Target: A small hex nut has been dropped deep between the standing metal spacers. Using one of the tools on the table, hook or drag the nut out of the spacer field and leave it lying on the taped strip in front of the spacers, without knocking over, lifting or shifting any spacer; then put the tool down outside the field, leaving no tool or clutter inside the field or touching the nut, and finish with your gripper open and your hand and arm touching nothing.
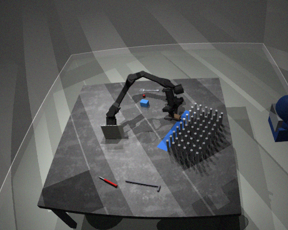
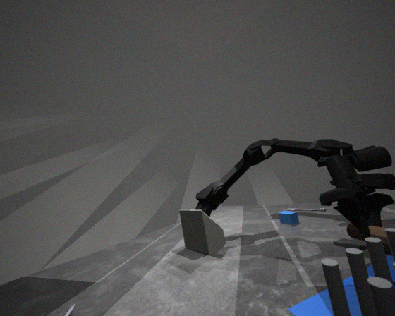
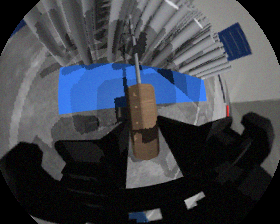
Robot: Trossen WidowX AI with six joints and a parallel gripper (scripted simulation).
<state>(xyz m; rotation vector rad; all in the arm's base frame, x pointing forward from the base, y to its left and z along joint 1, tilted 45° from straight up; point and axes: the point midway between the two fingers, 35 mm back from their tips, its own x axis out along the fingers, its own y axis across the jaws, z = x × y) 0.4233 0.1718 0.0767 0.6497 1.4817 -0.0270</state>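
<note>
My gripper tip is 2 cm short of the blue taped strip, 10 cm to the left of it and 3 cm above it. Round my gripper tip: silver wrench: 25 cm behind, 35 cm to the left, 3 cm below; small red piece: 28 cm behind, 27 cm to the left, 3 cm below; blue cube: 26 cm behind, 16 cm to the left, 1 cm below.
</note>
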